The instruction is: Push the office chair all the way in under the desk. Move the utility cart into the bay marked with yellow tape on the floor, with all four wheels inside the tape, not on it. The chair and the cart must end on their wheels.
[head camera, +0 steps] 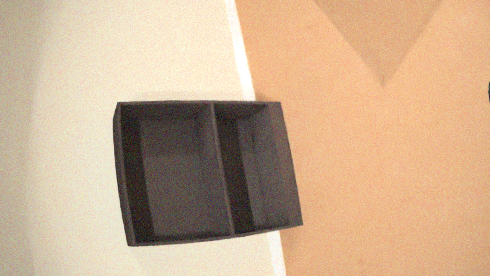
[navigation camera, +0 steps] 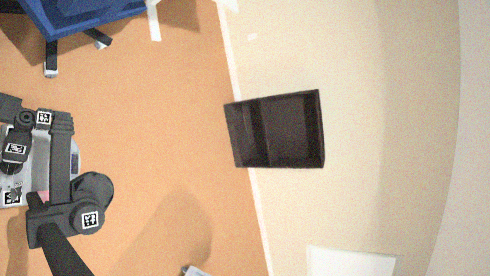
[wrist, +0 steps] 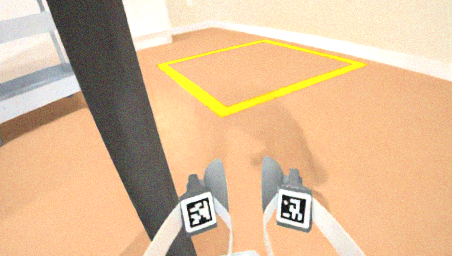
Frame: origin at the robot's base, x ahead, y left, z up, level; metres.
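Seen in the pictures: gripper, fingertip midpoint: [navigation camera: 4, 199] [wrist: 242, 176]; robot's base at its link origin: [navigation camera: 13, 163].
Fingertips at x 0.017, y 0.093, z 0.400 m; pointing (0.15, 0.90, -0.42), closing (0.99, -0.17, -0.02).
Note:
Offsets run from my fingertips to a thing's middle. "*": to the spot under its first point. Level surfaces: height alone.
My gripper [wrist: 242, 176] is open in the wrist view, its two fingertips apart with bare floor between them. The bay of yellow tape [wrist: 195, 90] lies on the floor beyond them, close to the wall corner. Part of the utility cart [wrist: 30, 97], with light grey shelves, stands upright at the left edge of the wrist view. The office chair {* dx -0.182, dy -0.708, dz +0.077 m} [navigation camera: 95, 12] shows in part at the top left of the navigation view, with its blue seat and black base legs on casters. A white foot of the desk {dz -0.375 m} [navigation camera: 155, 25] is beside it. The rest of chair and desk is cut off.
A dark two-compartment shelf unit {* dx -1.908, dy -0.347, dz +0.084 m} [head camera: 216, 165] [navigation camera: 265, 132] stands against the wall. My black mast [wrist: 115, 100] crosses the left of the wrist view. A white-topped piece [navigation camera: 350, 262] is by the wall at the navigation view's lower edge. A pale corner of something [navigation camera: 196, 271] shows left of it.

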